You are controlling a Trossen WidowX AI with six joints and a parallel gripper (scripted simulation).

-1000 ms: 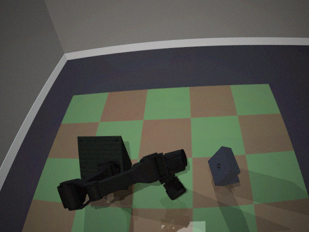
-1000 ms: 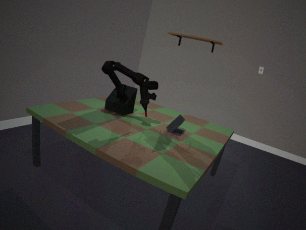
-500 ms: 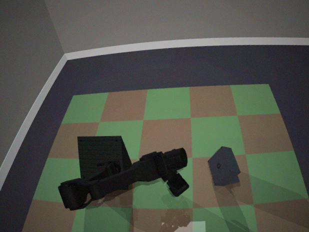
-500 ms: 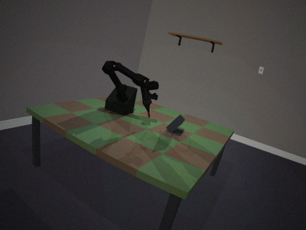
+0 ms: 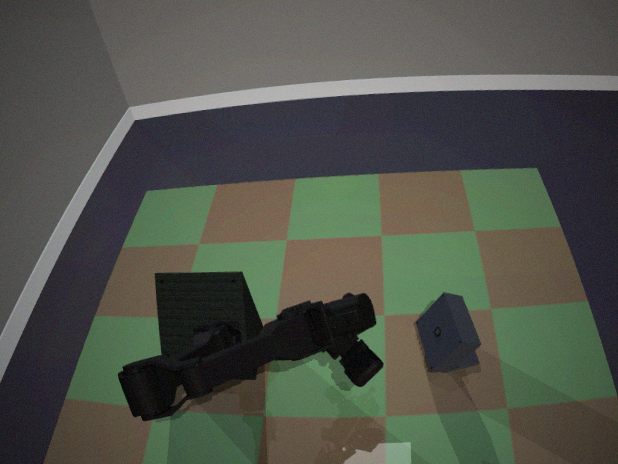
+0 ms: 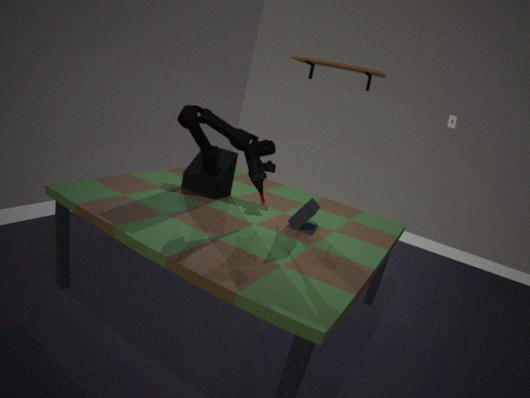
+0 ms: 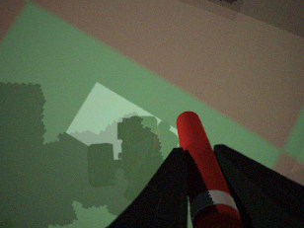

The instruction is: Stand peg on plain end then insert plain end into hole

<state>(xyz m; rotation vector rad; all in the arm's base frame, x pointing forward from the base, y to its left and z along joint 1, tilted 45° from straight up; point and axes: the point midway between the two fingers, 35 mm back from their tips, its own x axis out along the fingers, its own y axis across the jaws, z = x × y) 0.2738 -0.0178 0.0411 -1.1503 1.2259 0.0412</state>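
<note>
Now: the dark sloped panel 180 mm ahead of my gripper tip, 80 mm to the left of it and 40 mm below it. The rest, counted from my gripper tip: red peg 10 mm behind, 10 mm above.
</note>
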